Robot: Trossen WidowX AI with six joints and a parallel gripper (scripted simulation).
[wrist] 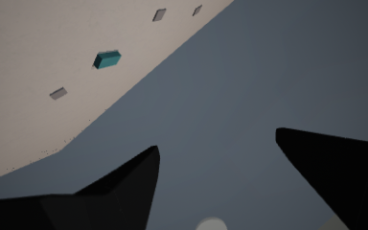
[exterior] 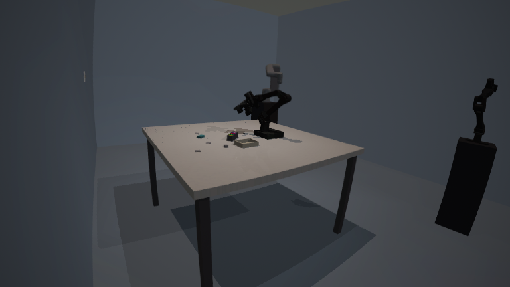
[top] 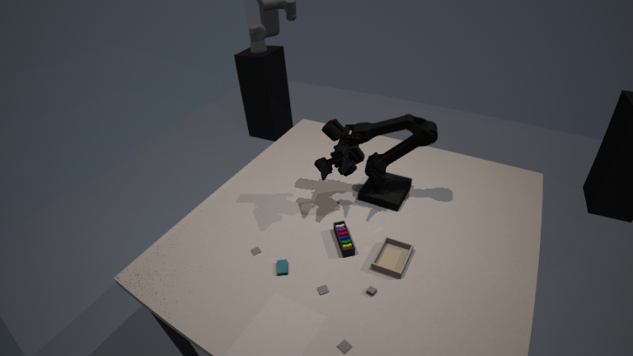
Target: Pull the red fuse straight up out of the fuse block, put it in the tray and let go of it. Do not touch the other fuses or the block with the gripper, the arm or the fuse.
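Now: gripper tip 200 mm above the red fuse, 70 mm short of it and 60 mm to the right of it. Also, from my gripper tip: white fuse 200 mm below, 40 mm to the left, 40 mm ahead; then blue fuse 200 mm below, 80 mm to the left, 80 mm ahead; then purple fuse 200 mm below, 50 mm to the left, 50 mm ahead.
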